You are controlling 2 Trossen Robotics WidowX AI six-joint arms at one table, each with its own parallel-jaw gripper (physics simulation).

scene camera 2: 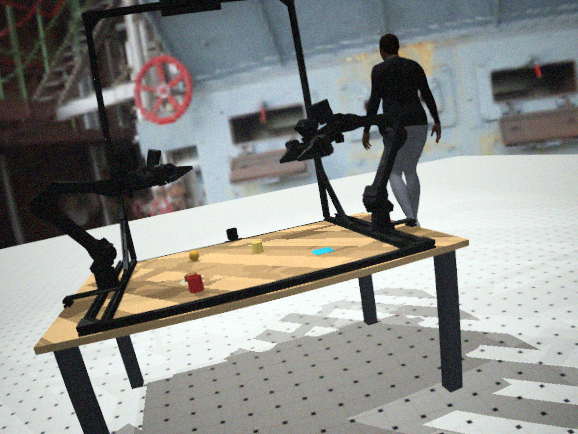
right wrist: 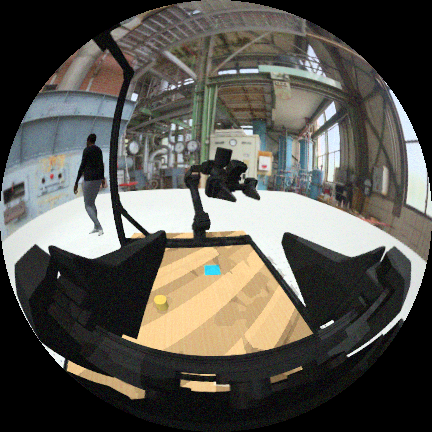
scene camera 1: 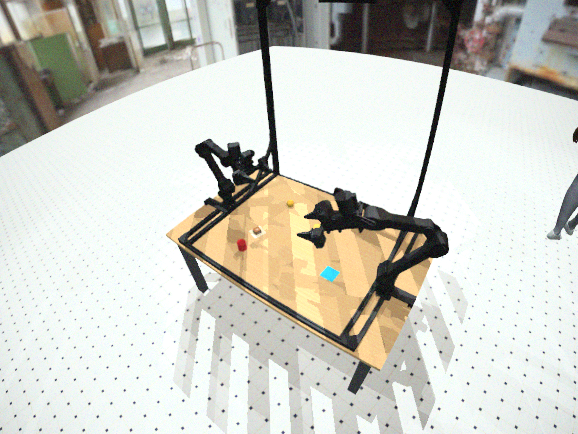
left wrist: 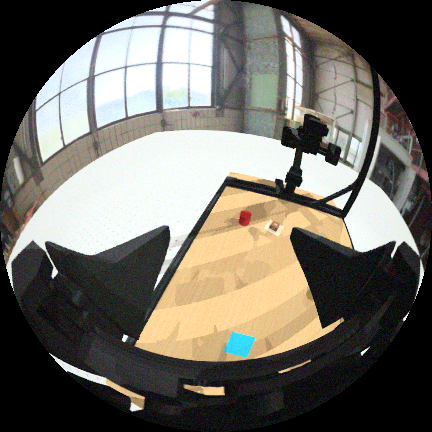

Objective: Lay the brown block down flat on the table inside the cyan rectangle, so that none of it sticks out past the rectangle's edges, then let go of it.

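Frame: origin at the left arm's base, x ahead, y left, z up, level; millimetres.
Seen in the pictures: left gripper, fingertip midpoint: [scene camera 2: 288,161] [right wrist: 248,199] [scene camera 1: 300,225] [left wrist: 233,232]; right gripper, fingertip midpoint: [scene camera 2: 190,167] [right wrist: 226,237] [scene camera 1: 263,176] [left wrist: 316,148]; left arm's base at its link origin: [scene camera 2: 382,228] [right wrist: 200,238] [scene camera 1: 383,290]; right arm's base at its link origin: [scene camera 2: 108,286] [scene camera 1: 228,202] [left wrist: 288,192].
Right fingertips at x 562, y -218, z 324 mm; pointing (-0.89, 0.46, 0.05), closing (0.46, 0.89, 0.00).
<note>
Pixels of each thing's middle, then the offset from my right fingertips to it. "pt": a spot on its surface instead.
- brown block at the middle of its body: [left wrist: 274,225] [scene camera 1: 257,230] dx +75, dy +0, dz -334 mm
- white square at a spot on its surface: [left wrist: 269,229] pt dx +62, dy +22, dz -342 mm
- cyan rectangle at a spot on its surface: [left wrist: 240,344] [scene camera 2: 322,250] [right wrist: 211,269] [scene camera 1: 330,273] pt dx -325, dy +164, dz -342 mm
- red cylinder at the middle of its body: [scene camera 2: 195,283] [left wrist: 244,217] [scene camera 1: 241,245] dx +104, dy +120, dz -322 mm
- yellow ball at the middle of its body: [scene camera 2: 194,255] [scene camera 1: 290,203] dx -29, dy -230, dz -324 mm
- yellow cylinder at the middle of its body: [right wrist: 160,302] [scene camera 2: 257,247] dx -214, dy -70, dz -324 mm
The brown block [scene camera 1: 257,230] [left wrist: 274,226] is small and rests on a white square [left wrist: 269,229] left of the table's middle in scene camera 1. In scene camera 2 it is mostly hidden behind the red cylinder. The cyan rectangle [scene camera 1: 330,274] [scene camera 2: 323,251] [left wrist: 240,344] [right wrist: 212,270] lies flat on the table, with no block on it. My left gripper [scene camera 1: 302,226] [scene camera 2: 284,152] [left wrist: 233,232] is open and empty, above the table, apart from the block. My right gripper [right wrist: 226,237] is open and empty, raised at the left side in both scene views, far from the rectangle.
A red cylinder [scene camera 1: 242,245] [scene camera 2: 195,283] [left wrist: 245,218] stands near the block. A yellow ball [scene camera 1: 290,203] [scene camera 2: 194,255] lies farther back. A yellow cylinder [scene camera 2: 257,246] [right wrist: 160,302] stands between ball and rectangle in scene camera 2. Black rails and upright posts frame the table.
</note>
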